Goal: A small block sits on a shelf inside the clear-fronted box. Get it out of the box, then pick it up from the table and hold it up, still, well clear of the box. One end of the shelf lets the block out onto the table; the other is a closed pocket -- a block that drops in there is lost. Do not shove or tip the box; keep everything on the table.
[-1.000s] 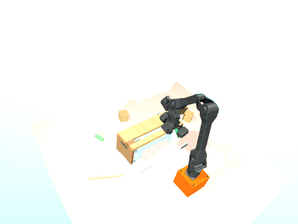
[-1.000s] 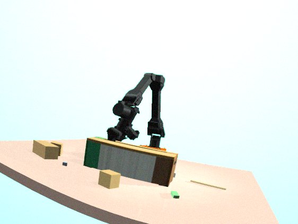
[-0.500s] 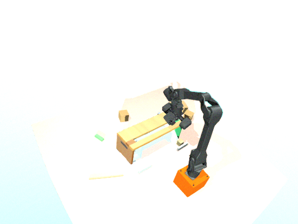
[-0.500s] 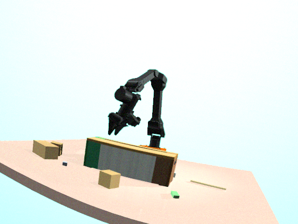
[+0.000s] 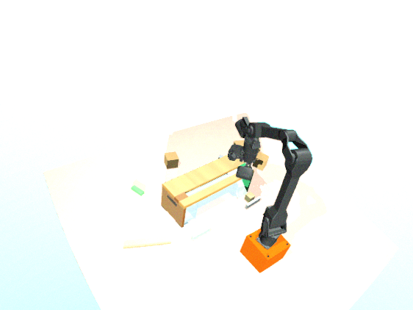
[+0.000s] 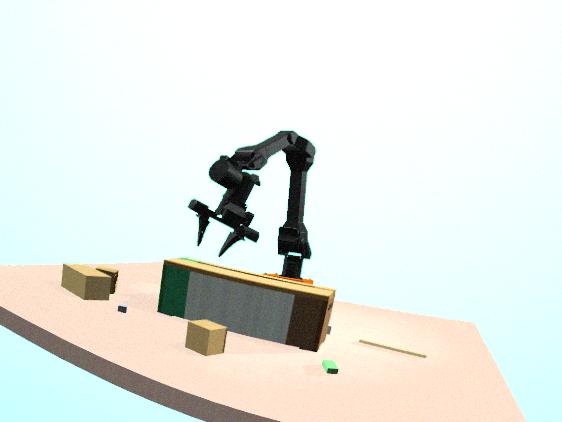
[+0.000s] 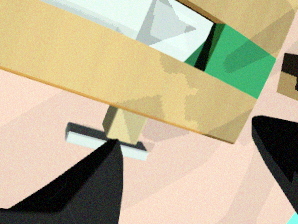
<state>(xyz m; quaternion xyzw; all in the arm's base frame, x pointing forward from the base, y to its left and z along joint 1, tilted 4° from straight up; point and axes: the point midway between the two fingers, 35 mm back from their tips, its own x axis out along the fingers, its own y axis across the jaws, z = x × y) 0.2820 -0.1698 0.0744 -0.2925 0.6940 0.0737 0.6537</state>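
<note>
My gripper tip is now 14 cm above the cream block, 5 cm past it and 2 cm to the left of it. From my gripper tip the other things lie so: dark chip 23 cm ahead, 15 cm below, 12 cm to the right; then wooden box 13 cm to the left, 9 cm below, 4 cm ahead; then green block 35 cm to the left, 28 cm ahead, 15 cm below.
</note>
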